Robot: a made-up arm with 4 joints.
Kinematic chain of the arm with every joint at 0, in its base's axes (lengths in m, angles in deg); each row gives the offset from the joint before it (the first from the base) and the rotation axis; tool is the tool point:
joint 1: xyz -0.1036 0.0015 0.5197 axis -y
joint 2: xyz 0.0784 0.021 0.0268 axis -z
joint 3: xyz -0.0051 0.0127 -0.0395 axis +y
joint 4: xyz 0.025 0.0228 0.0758 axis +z
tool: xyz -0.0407 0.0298 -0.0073
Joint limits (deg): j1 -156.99..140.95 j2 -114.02..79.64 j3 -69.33..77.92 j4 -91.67..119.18
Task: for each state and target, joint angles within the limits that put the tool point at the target. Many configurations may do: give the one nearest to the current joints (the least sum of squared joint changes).
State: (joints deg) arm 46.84 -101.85 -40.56 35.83
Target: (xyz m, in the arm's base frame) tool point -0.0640 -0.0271 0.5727
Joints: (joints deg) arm 12.03 -86.65 -19.65 47.44
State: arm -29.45 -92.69 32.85 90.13
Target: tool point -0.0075 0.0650 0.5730
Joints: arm 11.98 -73.57 39.00 112.75
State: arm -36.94 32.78 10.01 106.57
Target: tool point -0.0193 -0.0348 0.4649
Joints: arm -43.15 56.40 49.31 119.18
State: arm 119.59 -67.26 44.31 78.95
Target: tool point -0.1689 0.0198 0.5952
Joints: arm 96.85 -65.35 7.87 89.76
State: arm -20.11 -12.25 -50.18 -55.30
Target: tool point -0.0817 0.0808 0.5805
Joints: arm -9.01 -29.29 -48.64 -72.51
